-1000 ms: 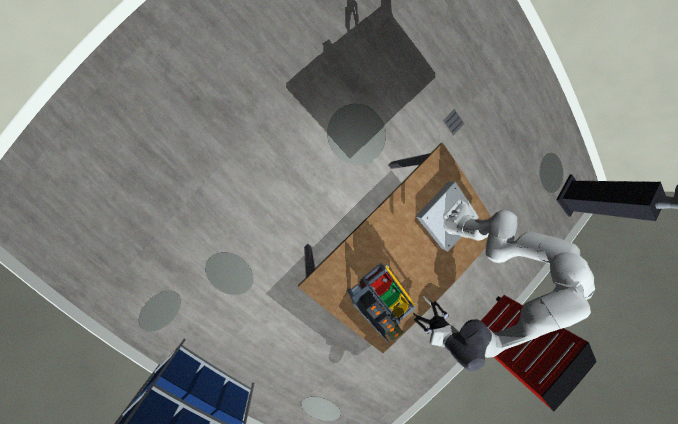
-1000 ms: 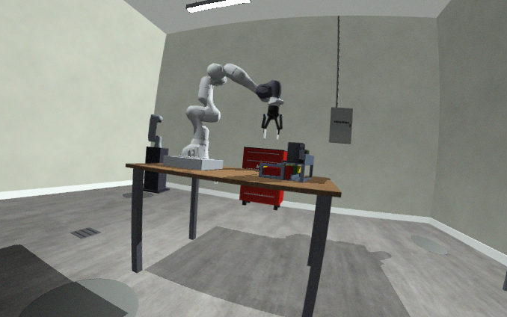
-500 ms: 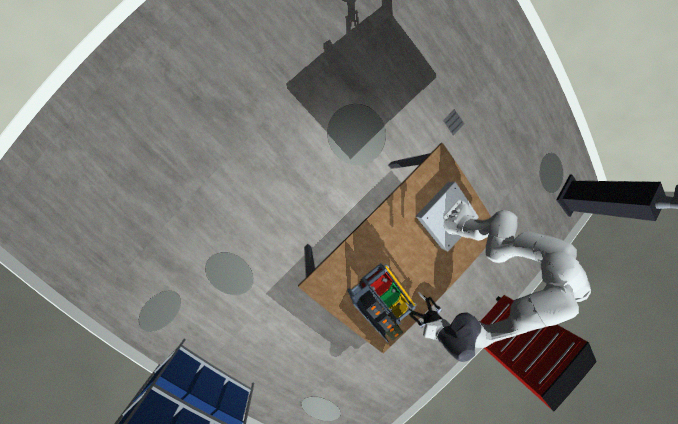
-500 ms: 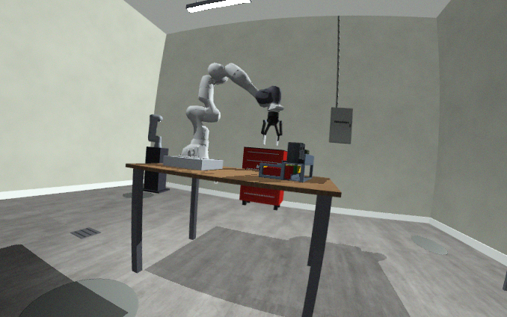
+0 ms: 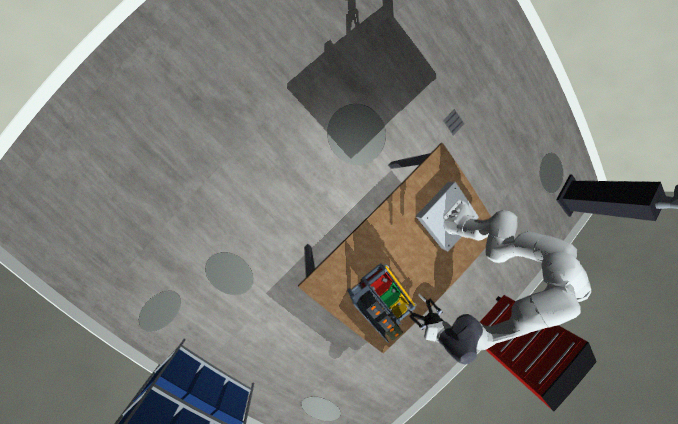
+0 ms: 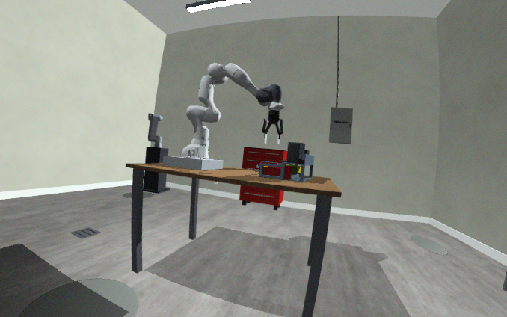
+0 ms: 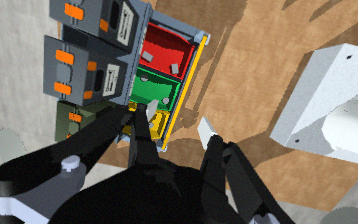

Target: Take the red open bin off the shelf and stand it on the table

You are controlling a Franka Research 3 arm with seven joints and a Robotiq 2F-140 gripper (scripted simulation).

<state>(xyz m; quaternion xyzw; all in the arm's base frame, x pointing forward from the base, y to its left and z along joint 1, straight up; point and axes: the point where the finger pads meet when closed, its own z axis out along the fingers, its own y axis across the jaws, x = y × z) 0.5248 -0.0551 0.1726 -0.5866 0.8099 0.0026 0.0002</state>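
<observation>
My gripper is now 18 cm above the yellow strip. From my hand the other things lie so: green bin: 20 cm below, 10 cm ahead, 3 cm to the right; red open bin: 20 cm below, 14 cm to the right, 6 cm ahead; black box: 17 cm to the right, 15 cm ahead, 8 cm below.
</observation>
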